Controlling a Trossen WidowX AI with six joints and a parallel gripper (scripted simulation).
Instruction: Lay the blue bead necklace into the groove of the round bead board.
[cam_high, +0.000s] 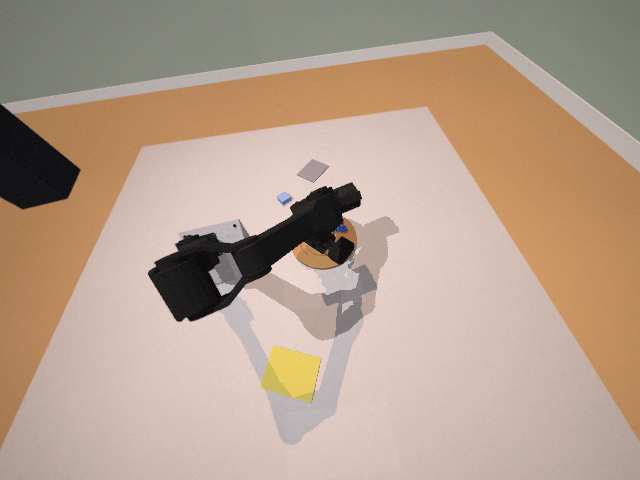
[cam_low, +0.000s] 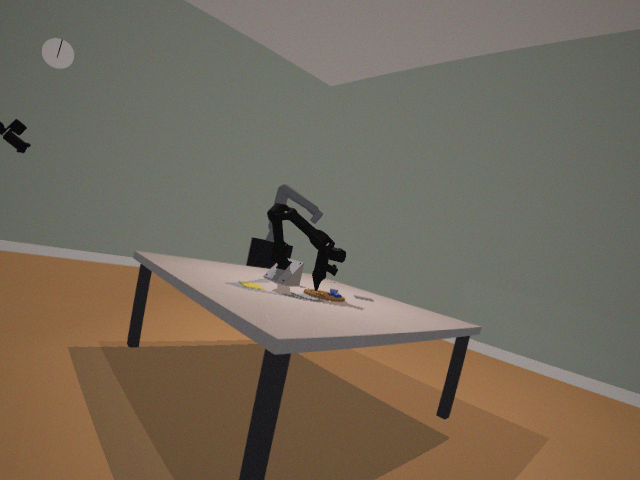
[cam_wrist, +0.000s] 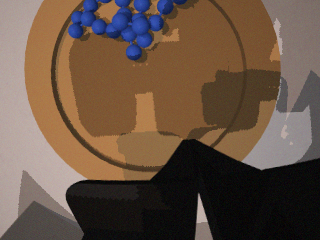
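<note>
Right now my gripper tip is 20 mm short of the round bead board, 50 mm to the right of it and 10 mm above it. The rest, counted from my gripper tip: yellow square patch 140 mm behind, 280 mm to the right, 20 mm below; flat grey tile 60 mm ahead, 360 mm to the left, 20 mm below; light blue cube 70 mm behind, 250 mm to the left, 10 mm below.
</note>
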